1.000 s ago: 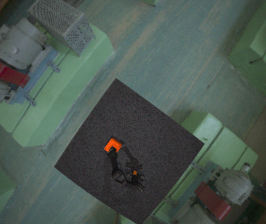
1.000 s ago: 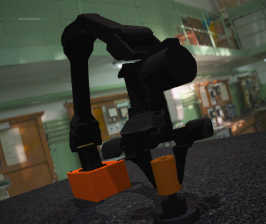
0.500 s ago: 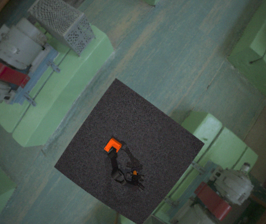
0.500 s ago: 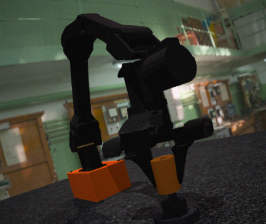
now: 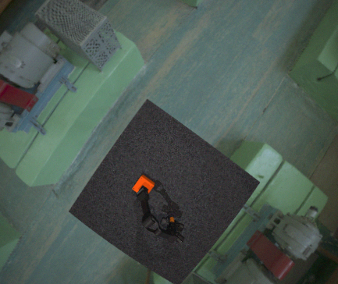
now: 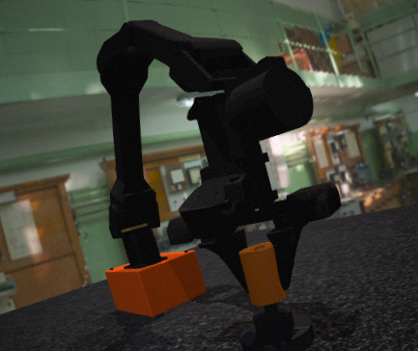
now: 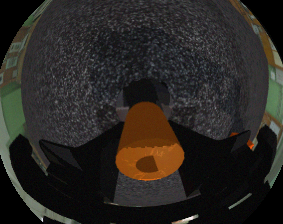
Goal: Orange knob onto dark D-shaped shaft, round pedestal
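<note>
Now: gripper tip 2 cm below the orange knob. Also, from my gripper tip: dark shaft pedestal (4 cm below).
</note>
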